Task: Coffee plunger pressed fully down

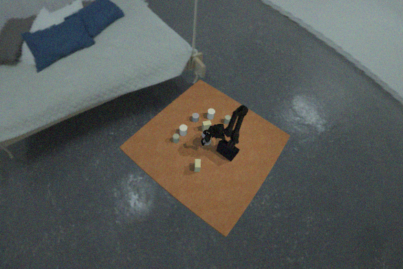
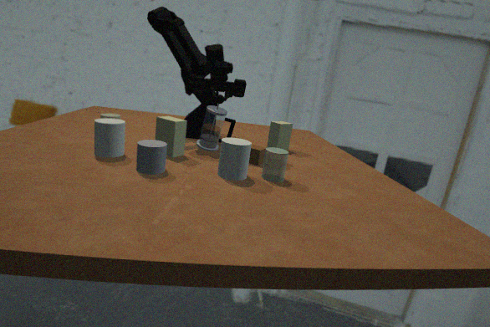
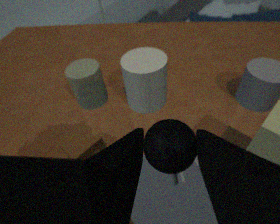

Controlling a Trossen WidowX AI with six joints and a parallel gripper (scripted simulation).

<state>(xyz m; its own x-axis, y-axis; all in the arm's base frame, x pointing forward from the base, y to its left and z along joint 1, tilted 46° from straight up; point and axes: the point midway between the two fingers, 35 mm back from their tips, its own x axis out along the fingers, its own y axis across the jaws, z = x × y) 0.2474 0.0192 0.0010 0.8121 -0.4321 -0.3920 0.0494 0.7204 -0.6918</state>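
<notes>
My gripper tip is 90 mm above the coffee press, 20 mm past it and 10 mm to the right of it.
</notes>
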